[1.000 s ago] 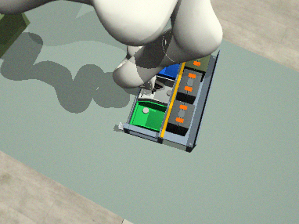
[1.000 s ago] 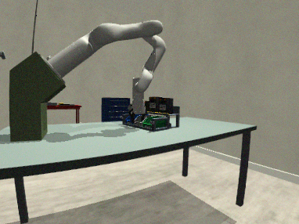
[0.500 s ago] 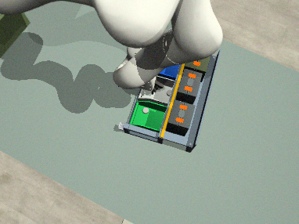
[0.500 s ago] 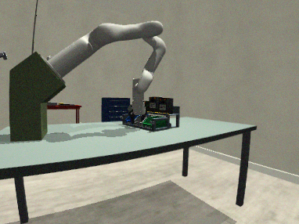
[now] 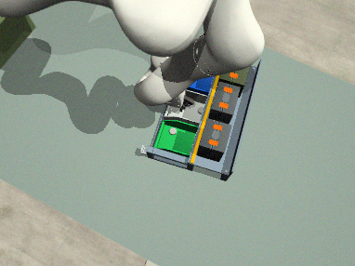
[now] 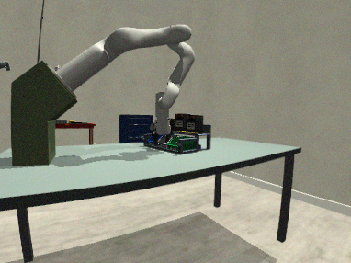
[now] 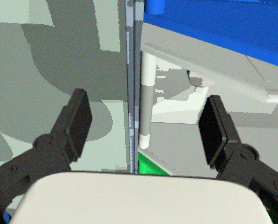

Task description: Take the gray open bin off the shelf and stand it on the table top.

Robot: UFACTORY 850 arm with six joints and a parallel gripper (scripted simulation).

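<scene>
The gray open bin is 70 mm ahead of my hand and 30 mm to the left of it. Round my hand: yellow rail: 120 mm ahead, 50 mm to the left, 60 mm above; blue bin: 30 mm ahead, 130 mm to the left; green bin: 120 mm ahead, 70 mm to the right.
</scene>
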